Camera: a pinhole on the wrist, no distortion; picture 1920 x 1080 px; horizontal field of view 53.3 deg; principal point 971.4 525.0 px. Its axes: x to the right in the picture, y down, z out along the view. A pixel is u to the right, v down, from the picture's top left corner.
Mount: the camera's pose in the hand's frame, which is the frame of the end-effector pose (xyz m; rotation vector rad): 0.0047 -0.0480 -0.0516 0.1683 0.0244 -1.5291
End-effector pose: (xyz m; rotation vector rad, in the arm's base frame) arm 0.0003 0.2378 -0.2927 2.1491 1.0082 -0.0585
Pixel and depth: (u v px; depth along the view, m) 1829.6 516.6 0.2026
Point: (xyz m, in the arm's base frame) -0.0823 0.2093 -0.4878
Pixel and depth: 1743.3 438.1 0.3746
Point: -0.1163 0.1201 -0.6440
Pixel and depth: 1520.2 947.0 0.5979
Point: 0.0029 0.0710 -0.8802
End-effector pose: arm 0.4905 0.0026 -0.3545 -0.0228 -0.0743 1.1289
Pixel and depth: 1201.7 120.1 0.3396
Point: 0.5508 -0.1458 -0.0801
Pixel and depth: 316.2 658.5 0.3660
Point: 0.4353 0.0024 -0.0299
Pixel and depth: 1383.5 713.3 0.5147
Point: 0.6635 -0.0878 0.1056
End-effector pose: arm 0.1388 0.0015 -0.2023 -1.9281 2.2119 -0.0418
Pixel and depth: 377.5 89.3 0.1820
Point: 0.1841 0.0684 -0.3206
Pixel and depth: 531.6 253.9 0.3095
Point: 0.2094 0.0969 -0.4432
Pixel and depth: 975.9 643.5 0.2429
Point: 0.2485 0.0137 -0.3754
